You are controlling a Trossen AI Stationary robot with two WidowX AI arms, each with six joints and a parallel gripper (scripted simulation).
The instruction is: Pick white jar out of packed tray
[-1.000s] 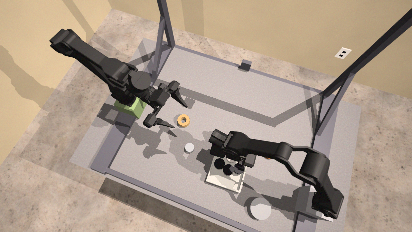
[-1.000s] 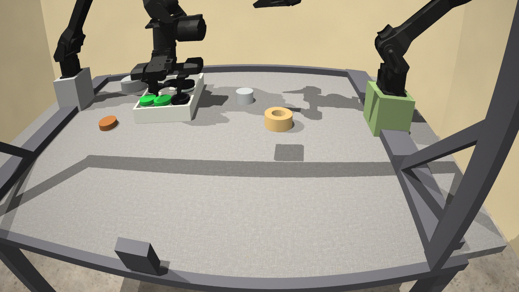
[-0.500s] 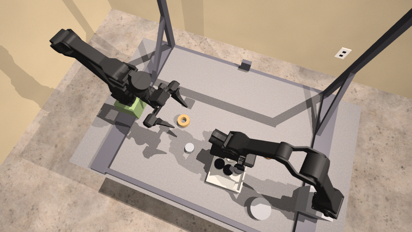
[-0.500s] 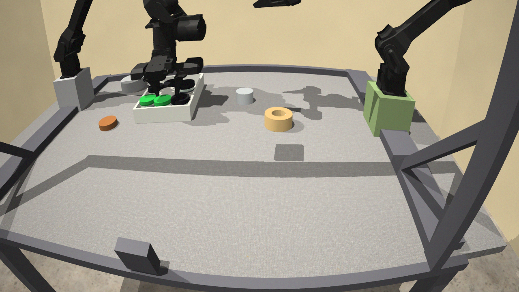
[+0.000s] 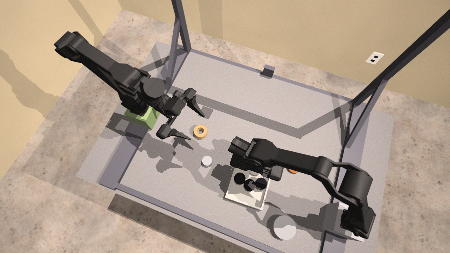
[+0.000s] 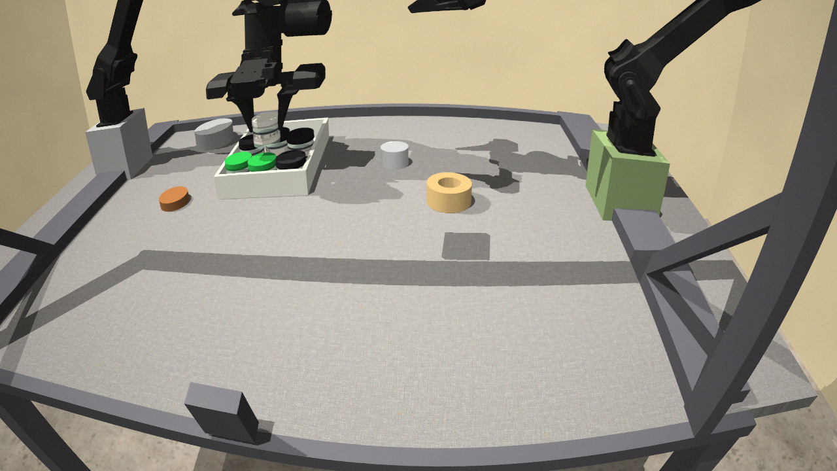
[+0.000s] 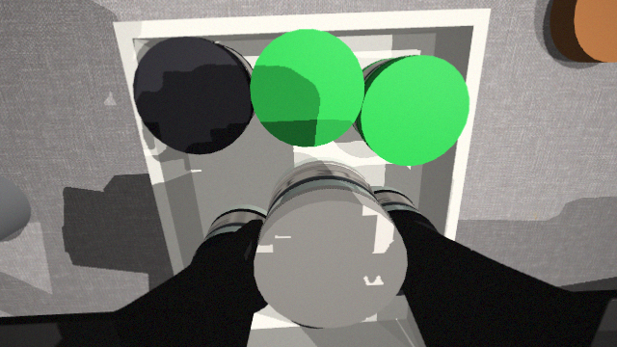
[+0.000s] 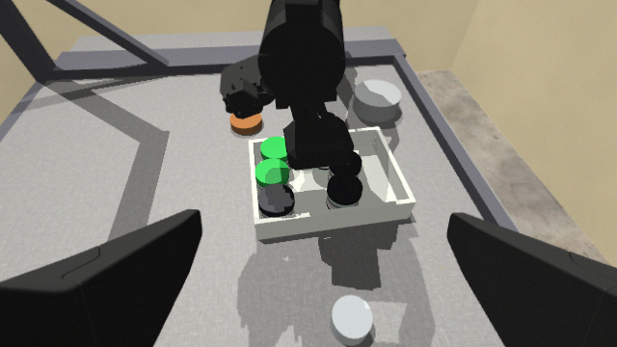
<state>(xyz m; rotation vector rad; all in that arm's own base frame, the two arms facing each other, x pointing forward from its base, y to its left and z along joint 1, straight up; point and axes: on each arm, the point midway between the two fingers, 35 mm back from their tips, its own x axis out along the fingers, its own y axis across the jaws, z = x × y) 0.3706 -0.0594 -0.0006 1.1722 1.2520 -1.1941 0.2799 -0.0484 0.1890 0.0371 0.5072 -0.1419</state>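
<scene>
Now: the green-capped jar 4 cm behind my left hand, 4 cm to the left of it and 8 cm below it. Round my left hand: white jar 3 cm below; orange disc 11 cm behind, 14 cm to the left, 10 cm below; black-capped jar 3 cm ahead, 5 cm to the left, 8 cm below.
</scene>
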